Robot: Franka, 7 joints.
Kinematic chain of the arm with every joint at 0, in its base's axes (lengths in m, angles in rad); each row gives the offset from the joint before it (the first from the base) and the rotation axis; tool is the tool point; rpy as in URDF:
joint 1: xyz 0 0 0.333 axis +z
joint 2: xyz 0 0 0 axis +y
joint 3: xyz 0 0 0.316 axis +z
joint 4: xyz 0.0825 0 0 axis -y
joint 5: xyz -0.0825 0 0.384 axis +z
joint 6: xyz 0 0 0 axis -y
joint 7: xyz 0.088 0 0 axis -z
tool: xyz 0 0 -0.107 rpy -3.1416 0 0
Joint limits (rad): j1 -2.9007..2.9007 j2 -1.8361..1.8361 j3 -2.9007..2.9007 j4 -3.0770..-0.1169 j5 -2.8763..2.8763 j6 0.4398..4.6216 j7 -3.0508..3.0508
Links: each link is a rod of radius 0.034 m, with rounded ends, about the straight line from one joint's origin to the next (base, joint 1, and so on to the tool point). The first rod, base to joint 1, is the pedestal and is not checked.
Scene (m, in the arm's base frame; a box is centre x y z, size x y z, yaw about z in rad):
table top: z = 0
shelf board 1: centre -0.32 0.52 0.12 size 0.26 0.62 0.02 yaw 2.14
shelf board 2: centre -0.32 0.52 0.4 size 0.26 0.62 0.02 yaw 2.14
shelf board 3: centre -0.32 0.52 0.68 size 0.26 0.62 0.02 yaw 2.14
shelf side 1: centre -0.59 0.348 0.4 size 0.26 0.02 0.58 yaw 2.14
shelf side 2: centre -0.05 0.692 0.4 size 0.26 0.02 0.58 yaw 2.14
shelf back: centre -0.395 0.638 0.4 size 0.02 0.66 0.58 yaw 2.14
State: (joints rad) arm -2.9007 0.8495 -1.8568 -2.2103 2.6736 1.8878 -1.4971
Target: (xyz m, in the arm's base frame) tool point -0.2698 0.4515 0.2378
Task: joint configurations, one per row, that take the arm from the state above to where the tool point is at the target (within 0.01 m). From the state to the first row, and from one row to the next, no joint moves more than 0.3 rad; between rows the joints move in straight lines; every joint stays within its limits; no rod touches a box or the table.
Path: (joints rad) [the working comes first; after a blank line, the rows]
Joints at the target: -2.8404 0.9739 -1.3596 -2.3917 2.6051 1.8902 -1.4971
Straight joint move there: touches shelf board 2.

1: -2.7489 1.0350 -2.0341 -2.4597 2.6777 1.9132 -1.4971
2: -2.5971 1.2205 -2.2115 -2.7090 2.6818 1.9386 -1.4971
3: -2.4052 1.1424 -1.9289 -2.8657 2.6328 1.8790 -1.4971
4: -2.2134 1.0644 -1.6463 -3.0223 2.5839 1.8193 -1.4971
5: -2.4224 1.0342 -1.5507 -2.8121 2.5910 1.8429 -1.4971
6: -2.6314 1.0040 -1.4551 -2.6019 2.5981 1.8666 -1.4971
7: -2.8404 0.9739 -1.3596 -2.3917 2.6051 1.8902 -1.4971

